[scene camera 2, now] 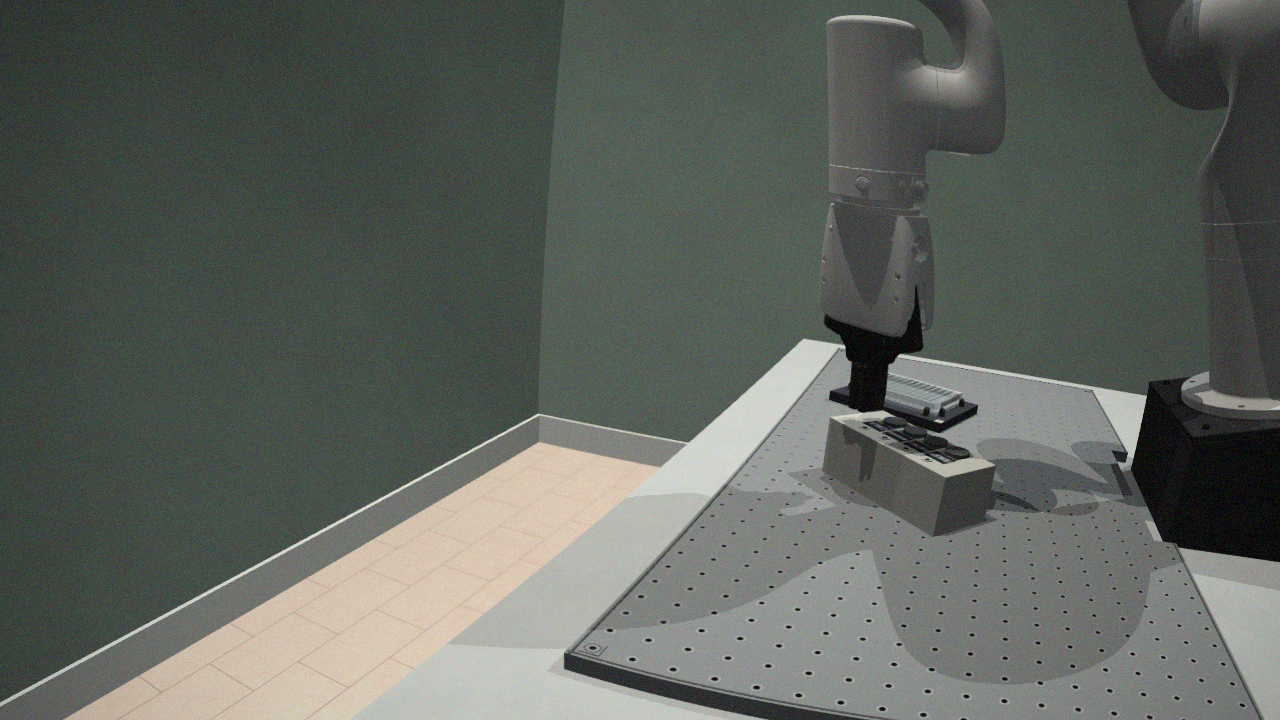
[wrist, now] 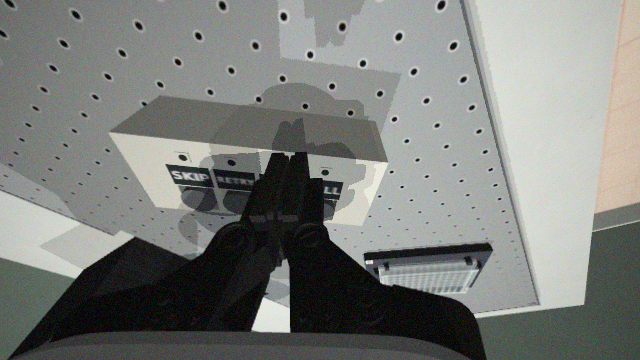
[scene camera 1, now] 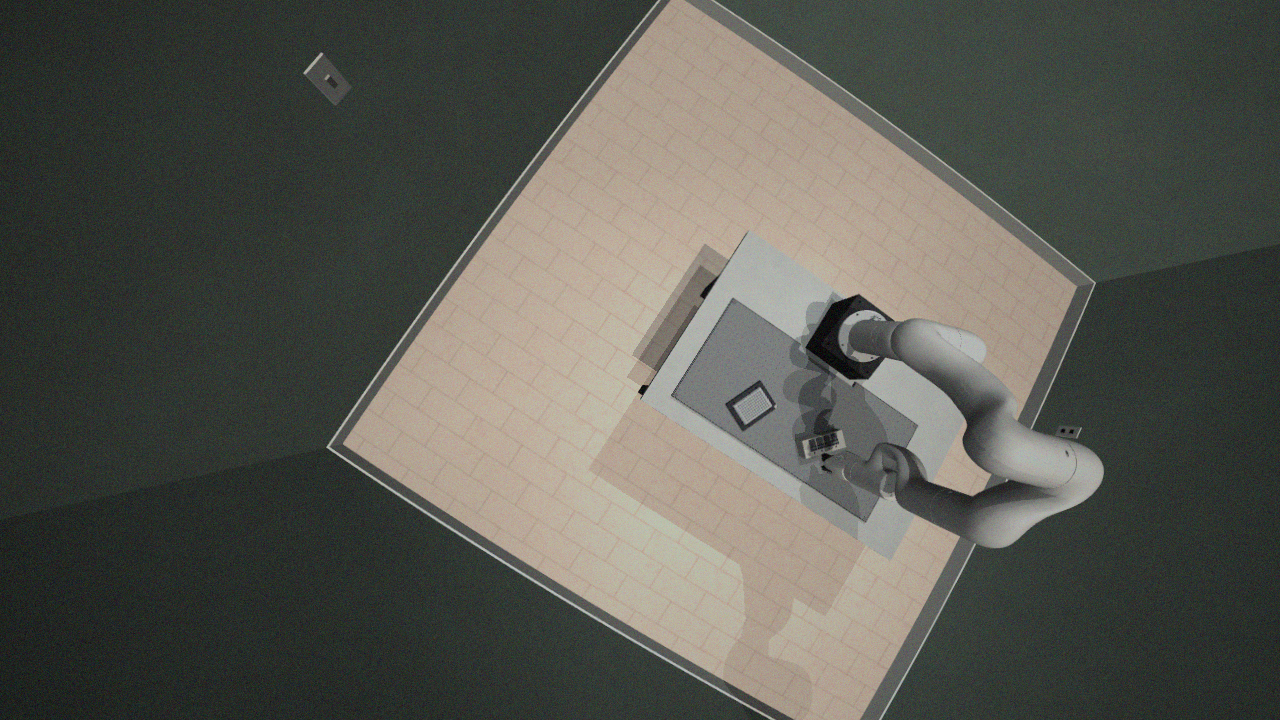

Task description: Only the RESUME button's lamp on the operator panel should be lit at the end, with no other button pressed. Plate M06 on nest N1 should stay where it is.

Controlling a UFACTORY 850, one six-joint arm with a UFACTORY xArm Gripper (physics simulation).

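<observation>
The operator panel (scene camera 1: 812, 451) (scene camera 2: 881, 474) (wrist: 150, 115) is a beige box with a row of dark round buttons. In the wrist view the SKIP label (wrist: 190, 176), the RETRY label (wrist: 235, 180) and a label ending in "LL" (wrist: 333, 190) show. The fingers hide the label between them; RESUME cannot be read. The three visible lamp dots look dark. My gripper (scene camera 1: 825, 462) (scene camera 2: 867, 408) (wrist: 294, 176) is shut and empty, pointing down at the panel's long top edge; contact cannot be told. A pale ribbed plate (scene camera 1: 751, 405) (scene camera 2: 921, 392) (wrist: 430, 277) sits in the dark nest (scene camera 2: 966, 413) (wrist: 425, 252).
The panel and nest stand on a grey perforated board (scene camera 1: 729, 344) (scene camera 2: 787, 617) (wrist: 425, 125) on a pale table (scene camera 1: 760, 259) (scene camera 2: 537, 617) (wrist: 540, 125). The black arm base (scene camera 1: 832, 338) (scene camera 2: 1208, 492) stands at the board's side. The arm passes above the table's end in scene camera 1.
</observation>
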